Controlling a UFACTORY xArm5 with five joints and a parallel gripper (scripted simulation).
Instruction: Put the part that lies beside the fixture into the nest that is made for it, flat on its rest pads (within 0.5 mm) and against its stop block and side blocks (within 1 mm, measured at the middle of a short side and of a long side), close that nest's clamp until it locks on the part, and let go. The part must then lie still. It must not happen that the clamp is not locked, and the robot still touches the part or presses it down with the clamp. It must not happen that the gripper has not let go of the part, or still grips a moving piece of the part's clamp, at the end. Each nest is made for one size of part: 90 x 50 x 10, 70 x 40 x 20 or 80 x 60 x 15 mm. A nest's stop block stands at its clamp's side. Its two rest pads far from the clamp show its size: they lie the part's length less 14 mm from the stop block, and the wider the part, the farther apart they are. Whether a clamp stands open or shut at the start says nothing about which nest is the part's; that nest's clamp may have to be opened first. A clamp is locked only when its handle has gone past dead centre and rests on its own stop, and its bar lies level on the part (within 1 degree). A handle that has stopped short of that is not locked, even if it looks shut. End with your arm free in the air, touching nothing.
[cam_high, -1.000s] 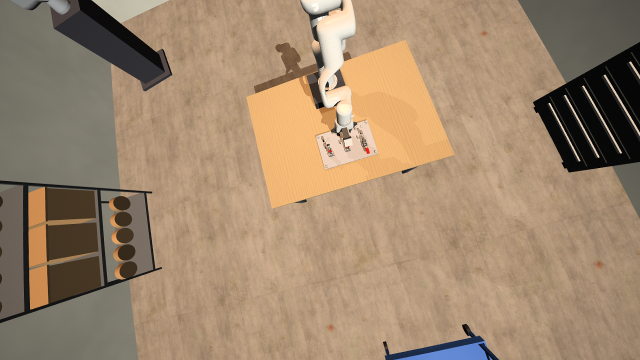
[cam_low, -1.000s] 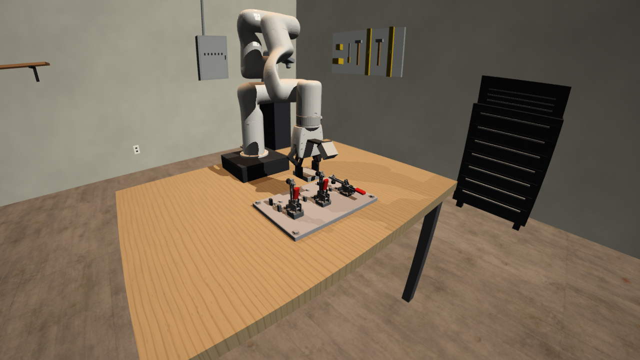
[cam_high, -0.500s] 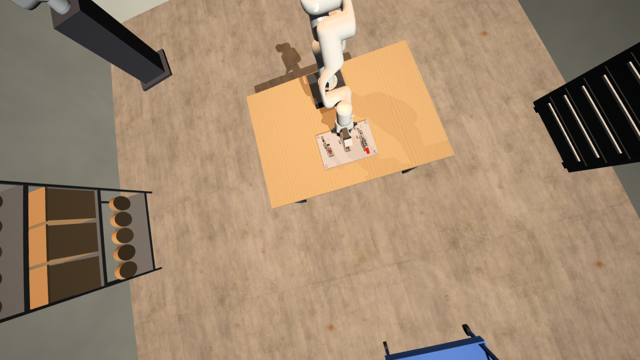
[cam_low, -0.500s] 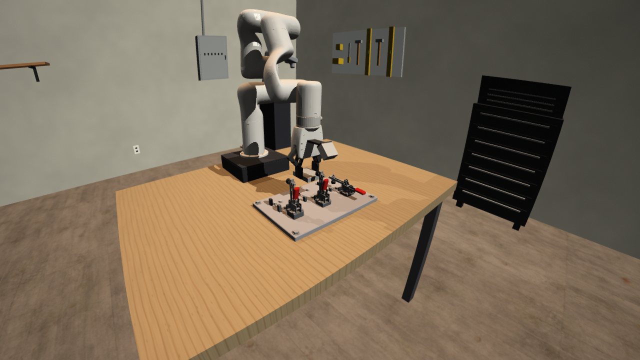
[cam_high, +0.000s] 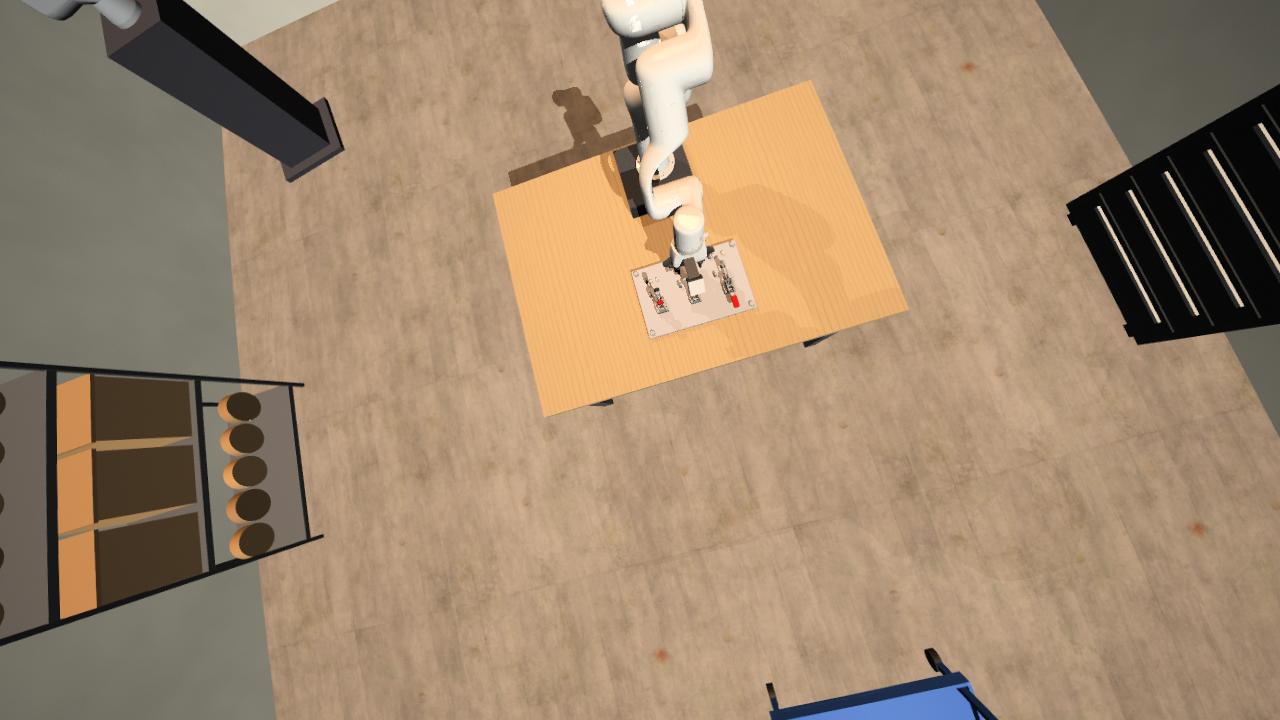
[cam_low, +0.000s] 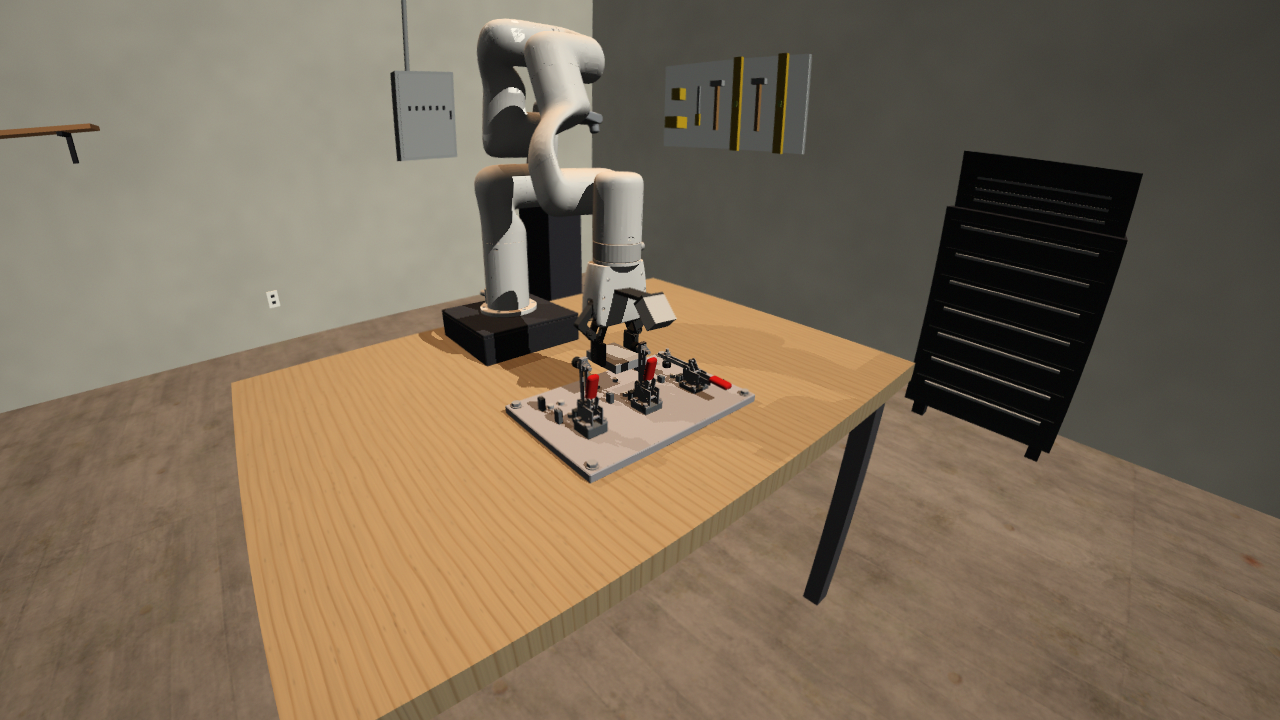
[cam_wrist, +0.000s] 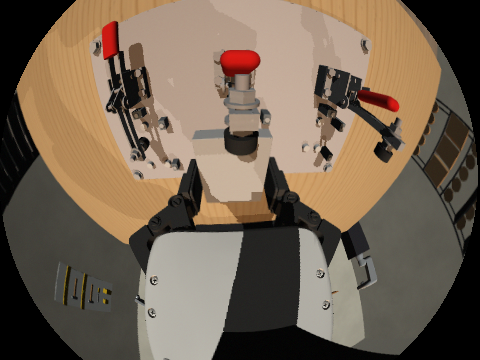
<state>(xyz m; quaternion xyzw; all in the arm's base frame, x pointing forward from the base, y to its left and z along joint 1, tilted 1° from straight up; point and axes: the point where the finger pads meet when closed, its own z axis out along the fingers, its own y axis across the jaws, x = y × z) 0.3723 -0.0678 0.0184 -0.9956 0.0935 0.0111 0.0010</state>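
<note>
Now: hand 80 mm above the grey fixture plate, 50 mm short of it and 10 mm to the left of it. From my hand the other things lie so: flat part (10 mm below).
</note>
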